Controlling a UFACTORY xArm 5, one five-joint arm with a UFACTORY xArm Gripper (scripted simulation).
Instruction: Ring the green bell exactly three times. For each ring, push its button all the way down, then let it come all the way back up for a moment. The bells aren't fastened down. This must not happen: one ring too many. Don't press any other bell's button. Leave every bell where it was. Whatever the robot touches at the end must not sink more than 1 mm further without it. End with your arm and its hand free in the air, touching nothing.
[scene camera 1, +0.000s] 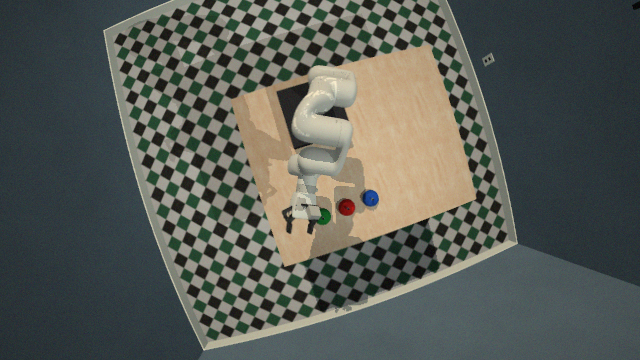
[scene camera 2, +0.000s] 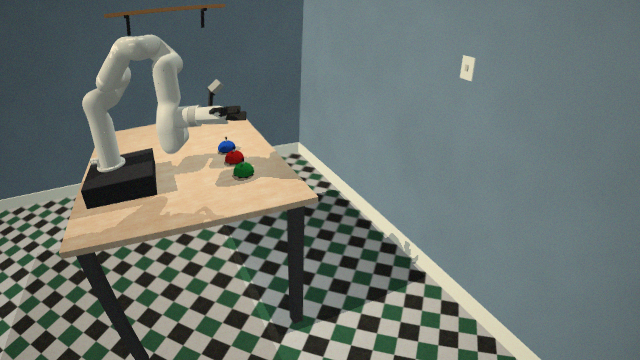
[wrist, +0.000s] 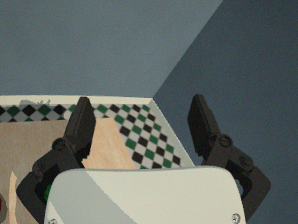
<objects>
My gripper shows in scene camera 1, in scene camera 2 and in the wrist view (141, 107). The same spot on my gripper: (scene camera 2: 233, 111) is (scene camera 1: 286, 227).
</objects>
